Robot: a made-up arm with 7 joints. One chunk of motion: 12 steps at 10 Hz.
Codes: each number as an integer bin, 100 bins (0 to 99) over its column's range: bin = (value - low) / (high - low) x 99, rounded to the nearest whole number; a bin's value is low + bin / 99 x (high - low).
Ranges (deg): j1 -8..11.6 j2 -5.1..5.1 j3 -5..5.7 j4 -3.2..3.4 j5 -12.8..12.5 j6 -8.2..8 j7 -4.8..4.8
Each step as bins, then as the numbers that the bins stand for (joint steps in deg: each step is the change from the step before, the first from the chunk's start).
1 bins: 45 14 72 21 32 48 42
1 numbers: 0.909 -3.658 2.782 -1.800 -4.622 -0.345 -0.727
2 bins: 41 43 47 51 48 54 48
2 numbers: 0.117 -0.670 0.080 0.200 -0.533 0.636 -0.145
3 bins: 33 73 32 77 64 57 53
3 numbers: -1.467 2.421 -1.541 1.933 3.556 1.127 0.339
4 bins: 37 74 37 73 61 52 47
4 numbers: -0.675 2.524 -1.001 1.667 2.789 0.309 -0.242
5 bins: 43 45 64 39 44 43 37
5 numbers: 0.513 -0.464 1.917 -0.600 -1.556 -1.164 -1.212
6 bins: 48 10 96 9 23 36 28
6 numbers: 1.503 -4.070 5.376 -2.600 -6.922 -2.309 -2.085
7 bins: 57 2 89 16 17 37 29
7 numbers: 3.285 -4.894 4.619 -2.133 -8.456 -2.145 -1.988
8 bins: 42 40 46 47 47 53 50
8 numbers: 0.315 -0.979 -0.028 -0.067 -0.789 0.473 0.048
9 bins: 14 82 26 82 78 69 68
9 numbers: -5.228 3.348 -2.190 2.267 7.133 3.091 1.794
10 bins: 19 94 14 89 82 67 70
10 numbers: -4.238 4.585 -3.487 2.733 8.156 2.764 1.988
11 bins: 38 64 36 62 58 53 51
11 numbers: -0.477 1.494 -1.109 0.933 2.022 0.473 0.145
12 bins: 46 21 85 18 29 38 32
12 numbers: 1.107 -2.936 4.187 -2.000 -5.389 -1.982 -1.697
